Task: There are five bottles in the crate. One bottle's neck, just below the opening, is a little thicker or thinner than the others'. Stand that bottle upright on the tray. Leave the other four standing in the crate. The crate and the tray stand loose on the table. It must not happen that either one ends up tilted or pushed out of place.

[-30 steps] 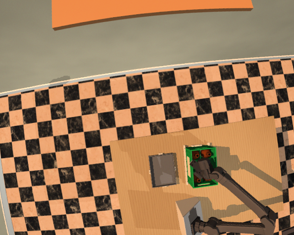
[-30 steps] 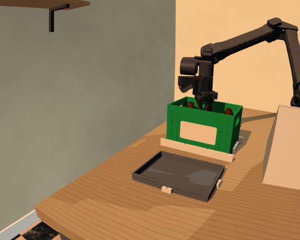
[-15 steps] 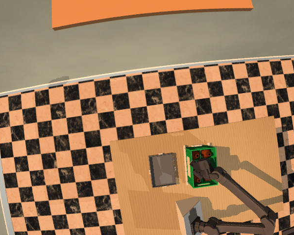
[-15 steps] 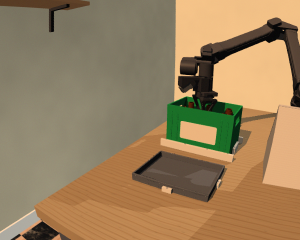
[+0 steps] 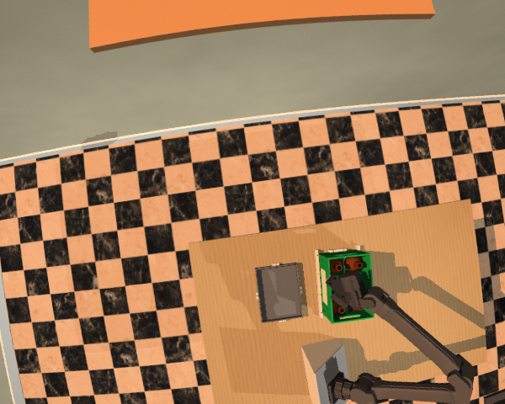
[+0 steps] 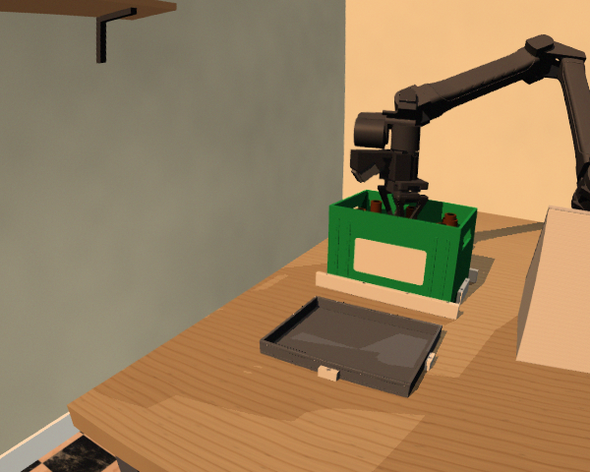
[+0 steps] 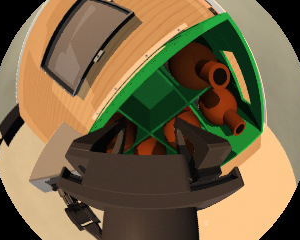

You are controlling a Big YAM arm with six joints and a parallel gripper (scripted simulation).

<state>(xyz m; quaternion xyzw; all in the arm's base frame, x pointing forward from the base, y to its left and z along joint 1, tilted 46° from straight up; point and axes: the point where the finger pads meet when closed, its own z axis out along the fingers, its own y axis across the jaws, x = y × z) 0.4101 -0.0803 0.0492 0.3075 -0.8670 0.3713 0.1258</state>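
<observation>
Right now my hand is 7 cm above the green crate, 4 cm to the left of it and 1 cm past it. The rest, counted from my hand: dark grey tray: 24 cm to the left, 14 cm below.
</observation>
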